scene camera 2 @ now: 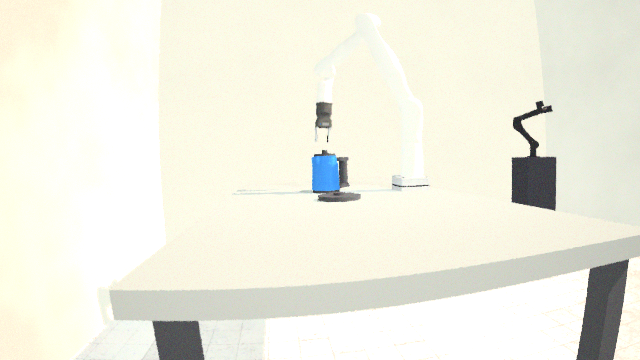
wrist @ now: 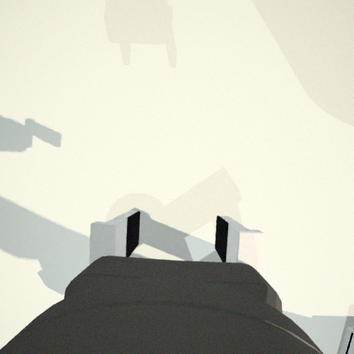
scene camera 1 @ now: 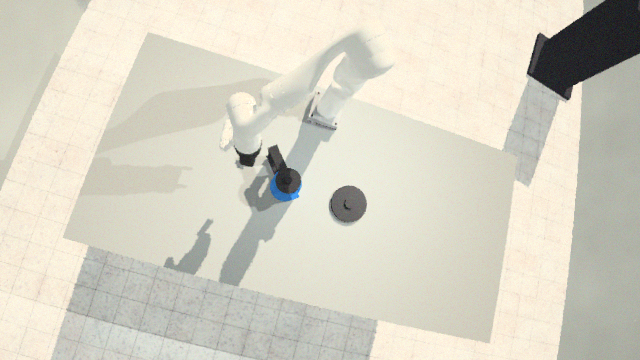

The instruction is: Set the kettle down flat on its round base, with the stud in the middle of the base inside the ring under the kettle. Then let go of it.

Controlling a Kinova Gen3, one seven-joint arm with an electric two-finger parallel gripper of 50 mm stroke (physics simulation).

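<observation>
The kettle, with its blue body (scene camera 1: 285, 194) (scene camera 2: 325, 173), black lid and black handle (scene camera 1: 276, 158) (scene camera 2: 343, 172), stands upright on the table, apart from the base. The round black base (scene camera 1: 355, 212) (scene camera 2: 339, 198) lies flat on the table, to the right of the kettle in the first scene view, with the small stud (scene camera 1: 348, 204) in its middle. The ring under the kettle is hidden. My gripper (scene camera 2: 322, 138) (wrist: 177, 229) is open and empty. It hangs above the kettle's height, and in the first scene view it is left of the handle. The kettle does not show in the wrist view.
The grey table (scene camera 1: 430, 270) (scene camera 2: 300, 255) carries the arm's white mounting foot (scene camera 1: 321, 121) (scene camera 2: 410, 182) behind the kettle. A black pedestal (scene camera 2: 533, 182) with a small black arm (scene camera 2: 523, 131) stands beyond the table at the right. Shadows of the arm and kettle fall across the table.
</observation>
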